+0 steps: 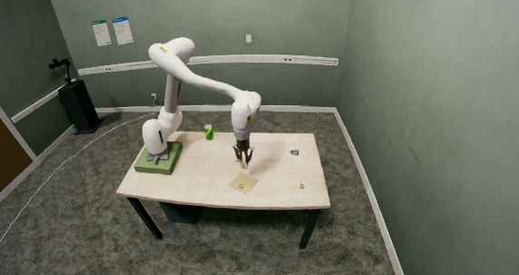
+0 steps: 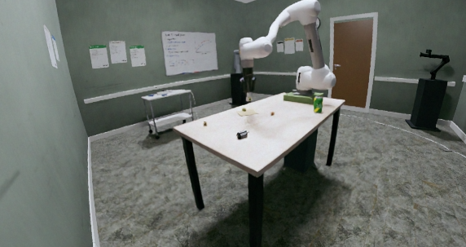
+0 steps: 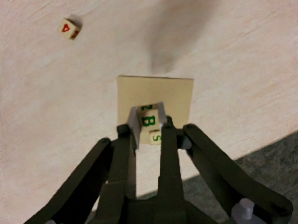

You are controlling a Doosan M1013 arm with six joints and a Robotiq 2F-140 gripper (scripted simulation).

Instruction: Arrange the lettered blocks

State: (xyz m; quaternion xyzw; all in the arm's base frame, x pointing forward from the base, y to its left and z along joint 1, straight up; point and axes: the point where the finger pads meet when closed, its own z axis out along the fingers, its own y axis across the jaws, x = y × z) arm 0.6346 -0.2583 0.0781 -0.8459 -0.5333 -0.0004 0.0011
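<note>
The tan mat lies 14 cm below my hand, 4 cm to the right of it and 2 cm behind it. Round my hand: black object 37 cm ahead, 19 cm to the left, 12 cm below; then can 46 cm to the left, 25 cm behind, 7 cm below.
</note>
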